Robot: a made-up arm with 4 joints. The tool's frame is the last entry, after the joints.
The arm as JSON. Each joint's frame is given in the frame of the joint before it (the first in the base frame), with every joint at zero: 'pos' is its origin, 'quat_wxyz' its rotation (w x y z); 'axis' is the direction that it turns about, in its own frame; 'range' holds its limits. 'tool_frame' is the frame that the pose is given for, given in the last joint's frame.
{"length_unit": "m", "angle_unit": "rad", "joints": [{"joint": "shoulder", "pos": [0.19, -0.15, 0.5], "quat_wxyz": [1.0, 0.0, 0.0, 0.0], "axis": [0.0, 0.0, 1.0], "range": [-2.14, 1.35]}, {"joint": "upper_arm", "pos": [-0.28, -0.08, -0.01], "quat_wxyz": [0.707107, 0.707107, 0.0, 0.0], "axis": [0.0, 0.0, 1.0], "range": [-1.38, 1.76]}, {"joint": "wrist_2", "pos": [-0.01, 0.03, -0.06], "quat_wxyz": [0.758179, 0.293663, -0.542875, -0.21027], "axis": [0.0, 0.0, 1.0], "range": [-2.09, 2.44]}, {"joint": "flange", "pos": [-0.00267, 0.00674, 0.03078], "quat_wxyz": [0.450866, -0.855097, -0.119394, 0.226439], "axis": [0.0, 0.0, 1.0], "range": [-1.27, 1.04]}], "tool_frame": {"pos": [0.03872, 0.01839, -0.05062], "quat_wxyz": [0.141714, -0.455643, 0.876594, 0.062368]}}
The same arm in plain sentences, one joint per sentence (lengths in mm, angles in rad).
The arm has four revolute joints in a row. What follows holds with every joint at zero, and every direction is one of the base frame's. The first joint is mounted 190 mm along +x and 150 mm along -y and 500 mm along +z from the base frame's origin and rotates about +z, from -2.14 to 1.35 rad. The second joint is mounted 280 mm along -x and 80 mm along -y and 10 mm along -z from the first joint and rotates about -y, from -1.38 to 1.76 rad. The third joint is mounted 10 mm along -x and 60 mm along +y and 30 mm along +z from the second joint and rotates about the direction (-0.94669, -0.238097, -0.216998), from -2.09 to 2.44 rad. The fourth joint is mounted 30 mm along -x and 10 mm along -y from the third joint and rotates about the direction (0.305286, -0.019799, 0.952055), from -1.27 to 1.04 rad. The tool frame, which is the frame that the pose is given for, is mounted 20 mm along +x and 20 mm along -y and 60 mm along -z from the fourth joint; its axes are the base frame's turned by roll -3.1416, pitch 0 and yaw -3.1416 rad (as in URDF: about the fixed x, then y, then z).
